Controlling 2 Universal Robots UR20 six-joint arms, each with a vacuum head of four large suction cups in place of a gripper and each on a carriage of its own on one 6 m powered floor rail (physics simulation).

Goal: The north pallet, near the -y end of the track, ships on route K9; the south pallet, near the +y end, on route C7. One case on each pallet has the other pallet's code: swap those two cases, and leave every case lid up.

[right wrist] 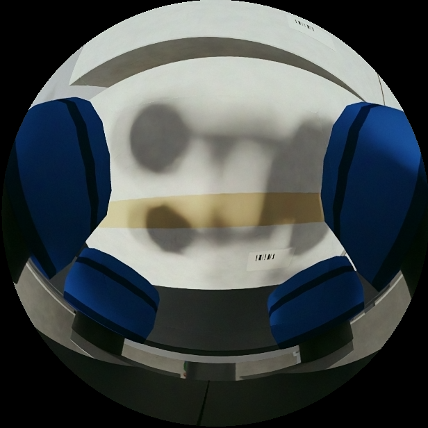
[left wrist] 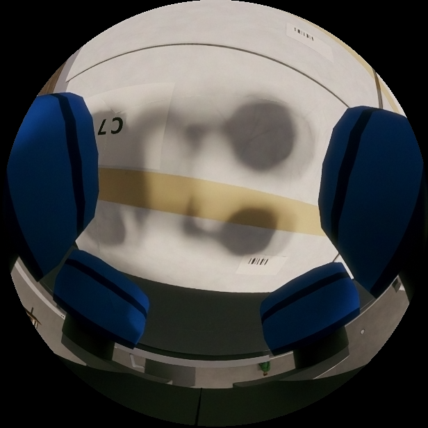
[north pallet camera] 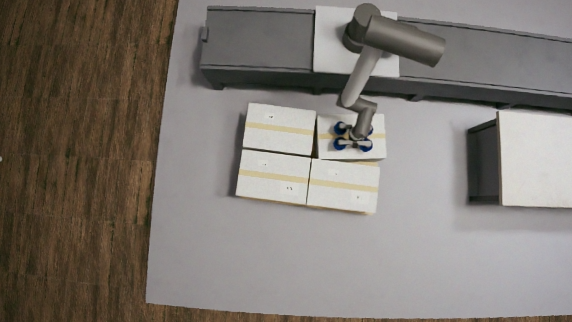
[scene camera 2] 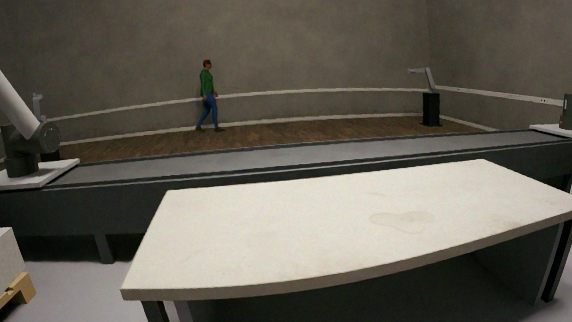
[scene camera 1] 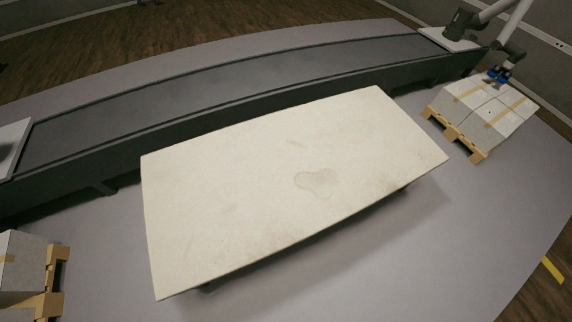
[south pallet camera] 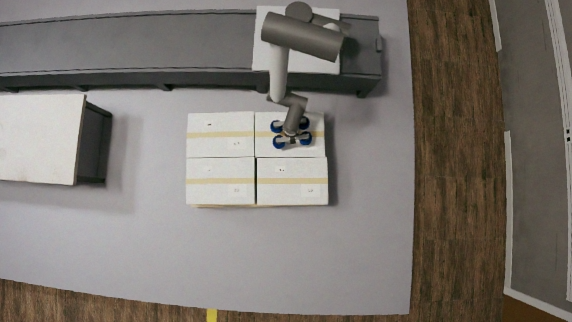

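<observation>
Four white cases lie on the north pallet [scene camera 1: 52, 301] [scene camera 2: 26, 286] in two rows. The upper right case [north pallet camera: 377, 150] sits slightly askew, with a gap beside its neighbours. My right gripper [north pallet camera: 353, 137] [right wrist: 215, 200] is open above its lid; the cups cast separate shadows there, and a barcode shows. Four white cases stand close together on the south pallet [scene camera 1: 451, 133]. My left gripper [south pallet camera: 291, 133] [left wrist: 210, 200] [scene camera 1: 498, 75] is open above the upper right case [south pallet camera: 265, 151] [left wrist: 200, 270], whose label reads C7. Other codes are too small to read. The lids face up.
A pale table [scene camera 1: 240, 200] [scene camera 2: 280, 240] [north pallet camera: 537, 160] [south pallet camera: 40, 140] stands between the pallets. The floor rail [scene camera 1: 225, 90] [scene camera 2: 300, 155] [north pallet camera: 257, 37] [south pallet camera: 135, 45] runs behind. A person [scene camera 2: 207, 85] in green stands beyond the rail in scene camera 2.
</observation>
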